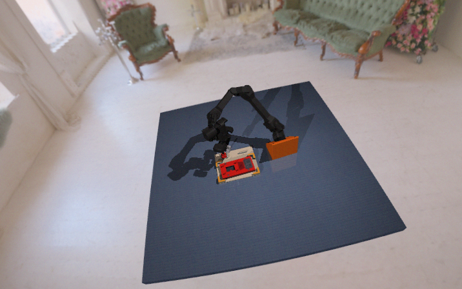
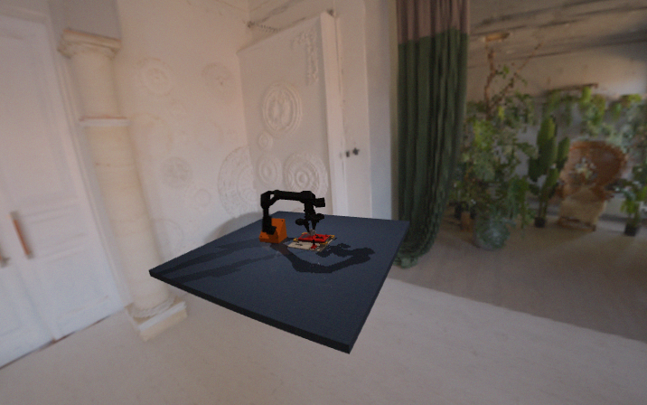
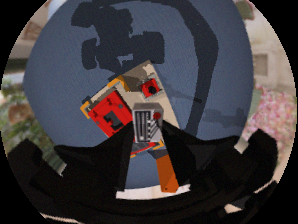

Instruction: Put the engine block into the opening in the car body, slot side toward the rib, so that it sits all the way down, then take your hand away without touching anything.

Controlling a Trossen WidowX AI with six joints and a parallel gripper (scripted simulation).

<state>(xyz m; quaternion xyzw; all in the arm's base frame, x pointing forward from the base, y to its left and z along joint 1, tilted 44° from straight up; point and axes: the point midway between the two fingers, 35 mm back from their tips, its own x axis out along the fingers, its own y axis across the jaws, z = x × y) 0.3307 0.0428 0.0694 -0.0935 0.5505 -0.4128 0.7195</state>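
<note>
Right now the grey slab is 90 mm below my gripper tip, 70 mm to the left of it and 30 mm behind it. From my gripper tip the other things lie so: grey engine block: 10 mm below.
</note>
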